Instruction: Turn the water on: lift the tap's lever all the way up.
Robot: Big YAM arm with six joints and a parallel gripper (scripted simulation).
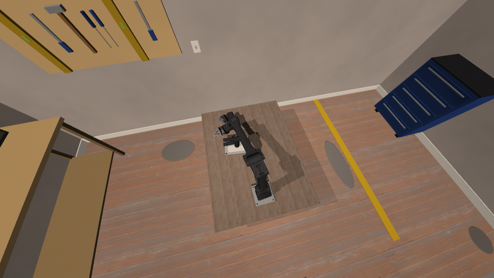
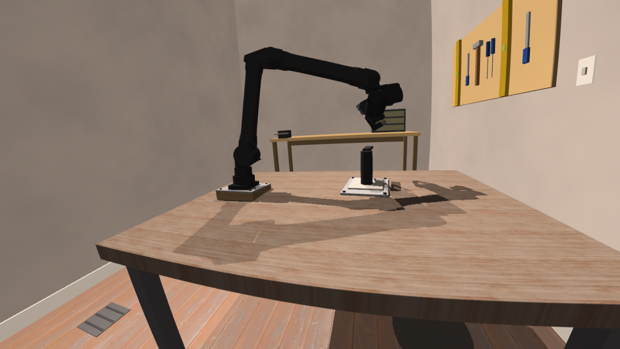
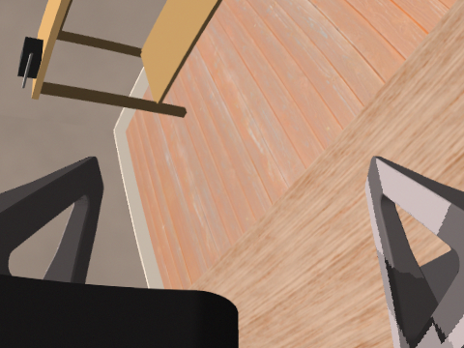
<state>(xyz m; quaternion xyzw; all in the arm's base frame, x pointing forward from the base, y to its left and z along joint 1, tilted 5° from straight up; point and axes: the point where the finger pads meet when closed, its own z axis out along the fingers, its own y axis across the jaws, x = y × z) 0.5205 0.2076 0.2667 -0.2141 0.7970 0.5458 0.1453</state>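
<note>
My gripper is now 2 cm past the lever, 9 cm to the left of it and 11 cm above it. The rest, counted from my hand: tap (2 cm behind, 12 cm to the right, 17 cm below).
</note>
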